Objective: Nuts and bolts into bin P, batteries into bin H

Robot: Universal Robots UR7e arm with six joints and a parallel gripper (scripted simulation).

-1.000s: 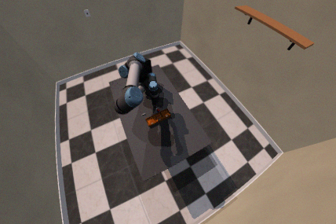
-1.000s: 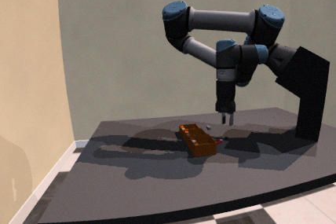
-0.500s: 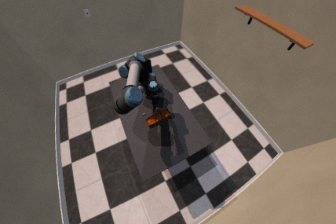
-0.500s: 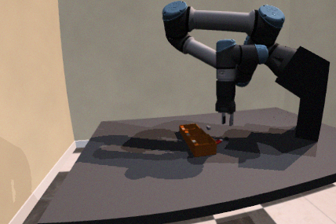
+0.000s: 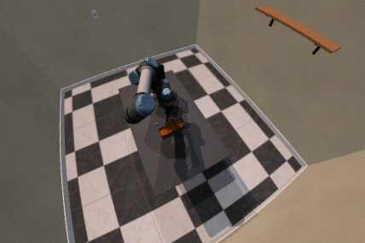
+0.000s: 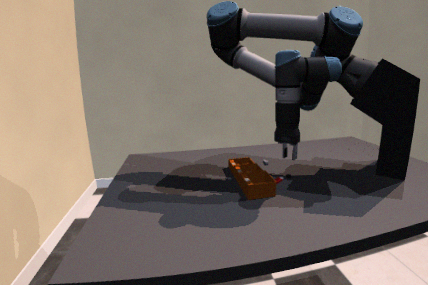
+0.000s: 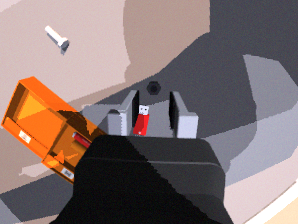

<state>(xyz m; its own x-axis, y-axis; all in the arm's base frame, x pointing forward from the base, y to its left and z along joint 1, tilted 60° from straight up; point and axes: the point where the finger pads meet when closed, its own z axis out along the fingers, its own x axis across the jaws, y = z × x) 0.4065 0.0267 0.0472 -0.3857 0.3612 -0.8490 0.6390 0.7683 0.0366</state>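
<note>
Right now the dark nut is 80 mm below my hand. The rest, counted from my hand: red battery 120 mm ahead, 40 mm to the right, 80 mm below; then orange battery 130 mm ahead, 40 mm to the right, 70 mm below; then orange three-compartment bin 130 mm ahead, 40 mm to the right, 60 mm below.
</note>
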